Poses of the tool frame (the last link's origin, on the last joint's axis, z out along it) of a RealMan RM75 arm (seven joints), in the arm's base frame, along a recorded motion.
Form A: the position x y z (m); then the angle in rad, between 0 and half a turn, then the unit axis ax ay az.
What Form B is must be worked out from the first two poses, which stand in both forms.
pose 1, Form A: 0.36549 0.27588 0.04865 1.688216 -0.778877 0.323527 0.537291
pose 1, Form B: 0.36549 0.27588 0.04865 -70.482 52.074 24.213
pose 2, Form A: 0.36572 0.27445 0.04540 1.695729 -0.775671 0.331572 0.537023
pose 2, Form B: 0.36572 0.27445 0.04540 -70.670 52.887 23.811
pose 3, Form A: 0.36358 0.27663 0.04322 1.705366 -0.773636 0.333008 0.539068
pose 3, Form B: 0.36358 0.27663 0.04322 -70.859 53.417 23.957
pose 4, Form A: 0.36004 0.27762 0.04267 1.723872 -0.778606 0.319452 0.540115
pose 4, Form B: 0.36004 0.27762 0.04267 -72.154 53.166 24.347
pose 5, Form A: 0.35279 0.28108 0.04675 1.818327 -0.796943 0.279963 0.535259
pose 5, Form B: 0.35279 0.28108 0.04675 -79.211 53.371 23.842
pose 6, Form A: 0.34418 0.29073 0.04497 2.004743 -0.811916 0.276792 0.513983
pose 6, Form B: 0.34418 0.29073 0.04497 -94.833 57.555 15.916
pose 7, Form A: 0.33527 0.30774 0.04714 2.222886 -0.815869 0.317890 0.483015
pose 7, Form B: 0.33527 0.30774 0.04714 -120.002 62.361 -4.059
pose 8, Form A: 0.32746 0.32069 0.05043 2.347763 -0.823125 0.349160 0.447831
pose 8, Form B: 0.32746 0.32069 0.05043 -138.280 61.168 -20.588
